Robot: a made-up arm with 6 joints. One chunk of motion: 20 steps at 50 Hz.
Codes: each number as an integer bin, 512 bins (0 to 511) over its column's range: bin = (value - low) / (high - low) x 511, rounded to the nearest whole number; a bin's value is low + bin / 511 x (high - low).
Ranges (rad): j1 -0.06..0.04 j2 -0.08..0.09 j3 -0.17..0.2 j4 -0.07..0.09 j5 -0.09..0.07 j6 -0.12..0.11
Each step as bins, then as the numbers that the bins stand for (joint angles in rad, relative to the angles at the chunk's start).
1 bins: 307 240 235 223 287 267
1 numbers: 0.0001 -0.0002 0.0002 -0.0002 -0.0001 0.0002
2 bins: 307 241 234 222 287 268
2 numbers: 0.0001 0.0002 -0.0006 -0.0005 -0.0001 0.0006
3 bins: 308 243 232 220 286 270
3 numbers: 0.0003 0.0008 -0.0020 -0.0011 -0.0005 0.0015
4 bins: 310 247 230 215 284 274
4 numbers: 0.0007 0.0022 -0.0035 -0.0027 -0.0011 0.0033
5 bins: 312 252 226 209 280 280
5 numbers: 0.0011 0.0038 -0.0064 -0.0046 -0.0023 0.0060
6 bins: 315 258 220 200 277 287
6 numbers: 0.0016 0.0058 -0.0107 -0.0074 -0.0033 0.0092
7 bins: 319 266 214 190 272 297
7 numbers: 0.0024 0.0085 -0.0150 -0.0105 -0.0048 0.0137
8 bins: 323 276 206 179 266 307
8 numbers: 0.0032 0.0118 -0.0208 -0.0140 -0.0067 0.0182
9 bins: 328 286 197 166 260 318
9 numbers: 0.0042 0.0151 -0.0274 -0.0180 -0.0086 0.0231
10 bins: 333 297 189 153 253 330
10 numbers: 0.0052 0.0188 -0.0332 -0.0221 -0.0108 0.0285
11 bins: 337 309 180 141 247 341
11 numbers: 0.0059 0.0228 -0.0397 -0.0259 -0.0127 0.0335
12 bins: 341 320 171 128 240 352
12 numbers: 0.0067 0.0265 -0.0462 -0.0299 -0.0149 0.0384
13 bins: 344 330 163 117 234 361
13 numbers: 0.0073 0.0298 -0.0520 -0.0334 -0.0167 0.0425
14 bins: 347 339 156 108 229 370
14 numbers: 0.0079 0.0328 -0.0570 -0.0362 -0.0183 0.0465
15 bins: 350 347 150 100 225 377
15 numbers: 0.0085 0.0354 -0.0614 -0.0387 -0.0195 0.0497
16 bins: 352 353 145 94 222 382
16 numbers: 0.0089 0.0374 -0.0650 -0.0406 -0.0205 0.0519
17 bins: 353 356 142 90 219 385
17 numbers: 0.0091 0.0384 -0.0672 -0.0418 -0.0214 0.0533
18 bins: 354 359 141 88 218 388
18 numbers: 0.0093 0.0394 -0.0679 -0.0424 -0.0217 0.0546
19 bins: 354 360 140 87 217 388
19 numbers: 0.0093 0.0398 -0.0686 -0.0428 -0.0221 0.0546
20 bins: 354 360 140 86 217 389
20 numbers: 0.0093 0.0398 -0.0686 -0.0431 -0.0221 0.0551
